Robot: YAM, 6 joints.
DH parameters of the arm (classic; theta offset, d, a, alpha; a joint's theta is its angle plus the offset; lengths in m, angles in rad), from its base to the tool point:
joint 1: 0 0.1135 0.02 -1.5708
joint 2: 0 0 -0.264 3.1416
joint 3: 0.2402 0 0.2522 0
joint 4: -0.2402 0 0.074 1.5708
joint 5: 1.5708 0 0 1.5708
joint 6: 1.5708 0.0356 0 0
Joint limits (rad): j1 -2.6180..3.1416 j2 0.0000..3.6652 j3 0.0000..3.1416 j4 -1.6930..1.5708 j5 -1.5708..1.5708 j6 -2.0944..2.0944
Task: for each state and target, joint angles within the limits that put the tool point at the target. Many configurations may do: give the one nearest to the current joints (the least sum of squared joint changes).
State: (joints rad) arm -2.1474 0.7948 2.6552 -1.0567 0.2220 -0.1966
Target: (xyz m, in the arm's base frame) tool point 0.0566 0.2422 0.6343
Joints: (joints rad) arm -1.8340 0.9117 2.8361 -0.6741 0.2370 -0.1966
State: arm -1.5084 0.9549 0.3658 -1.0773 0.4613 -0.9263
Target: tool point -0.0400 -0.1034 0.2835
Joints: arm -1.7684 0.6672 0.7954 -1.0692 0.5605 -0.9263
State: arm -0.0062 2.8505 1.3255 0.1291 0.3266 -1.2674
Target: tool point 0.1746 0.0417 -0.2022
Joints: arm 0.2873 3.0356 0.9965 0.0276 0.2696 -1.2674
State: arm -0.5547 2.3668 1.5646 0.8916 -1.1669 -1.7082
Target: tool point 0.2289 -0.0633 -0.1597
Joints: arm -0.4093 2.9267 0.8667 0.7137 -1.1891 -1.7082
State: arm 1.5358 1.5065 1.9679 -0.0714 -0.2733 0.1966
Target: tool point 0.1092 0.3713 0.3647
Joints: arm 1.2616 1.6304 1.5025 -0.2555 -0.2549 0.1966
